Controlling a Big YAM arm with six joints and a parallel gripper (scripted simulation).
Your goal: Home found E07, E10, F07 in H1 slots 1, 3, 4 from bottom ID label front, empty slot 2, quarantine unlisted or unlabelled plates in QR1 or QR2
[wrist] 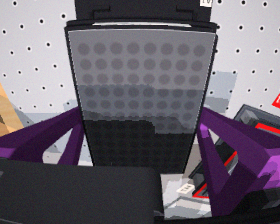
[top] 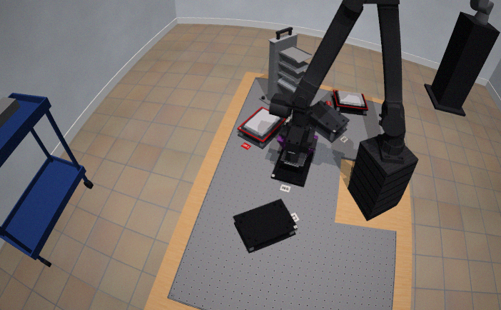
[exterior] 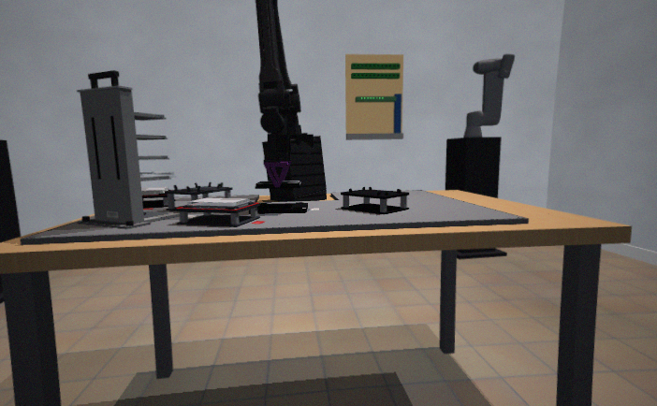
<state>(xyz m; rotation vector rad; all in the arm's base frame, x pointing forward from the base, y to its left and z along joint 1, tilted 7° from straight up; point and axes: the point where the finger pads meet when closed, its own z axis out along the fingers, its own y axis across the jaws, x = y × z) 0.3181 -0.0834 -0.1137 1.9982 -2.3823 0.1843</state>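
Right now the N6 deck label is 20 mm ahead of my hand, 100 mm to the left of it and 80 mm below it. The rest, counted from my hand: H1 deck label (50 mm ahead, 250 mm to the right, 80 mm below); then dark plate (right at my hand); then red-rimmed quarantine nest (140 mm ahead, 160 mm to the right, 40 mm below).
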